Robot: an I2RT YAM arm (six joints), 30 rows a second.
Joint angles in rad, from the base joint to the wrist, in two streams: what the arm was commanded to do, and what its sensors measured. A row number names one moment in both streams.
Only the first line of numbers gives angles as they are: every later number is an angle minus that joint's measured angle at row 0.
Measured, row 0:
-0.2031, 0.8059, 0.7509, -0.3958, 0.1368, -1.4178
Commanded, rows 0 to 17:
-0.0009, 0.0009, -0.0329, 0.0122, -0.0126, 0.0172
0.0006, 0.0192, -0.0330, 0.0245, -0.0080, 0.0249
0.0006, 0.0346, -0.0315, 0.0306, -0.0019, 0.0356
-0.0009, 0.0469, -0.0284, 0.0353, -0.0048, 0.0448
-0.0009, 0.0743, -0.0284, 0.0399, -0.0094, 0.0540
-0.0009, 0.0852, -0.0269, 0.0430, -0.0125, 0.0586
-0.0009, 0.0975, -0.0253, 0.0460, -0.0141, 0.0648
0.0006, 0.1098, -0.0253, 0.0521, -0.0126, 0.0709
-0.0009, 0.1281, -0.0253, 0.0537, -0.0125, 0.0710
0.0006, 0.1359, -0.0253, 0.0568, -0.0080, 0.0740
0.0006, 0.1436, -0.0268, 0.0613, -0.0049, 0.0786
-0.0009, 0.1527, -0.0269, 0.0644, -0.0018, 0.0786
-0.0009, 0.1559, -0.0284, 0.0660, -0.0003, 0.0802
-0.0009, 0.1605, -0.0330, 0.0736, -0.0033, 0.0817
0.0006, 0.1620, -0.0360, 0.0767, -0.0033, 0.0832
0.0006, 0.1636, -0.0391, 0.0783, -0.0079, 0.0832
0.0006, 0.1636, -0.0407, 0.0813, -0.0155, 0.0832
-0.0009, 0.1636, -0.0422, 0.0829, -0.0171, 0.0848
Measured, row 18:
0.0000, 0.1728, -0.0282, 0.0530, -0.0019, 0.0615
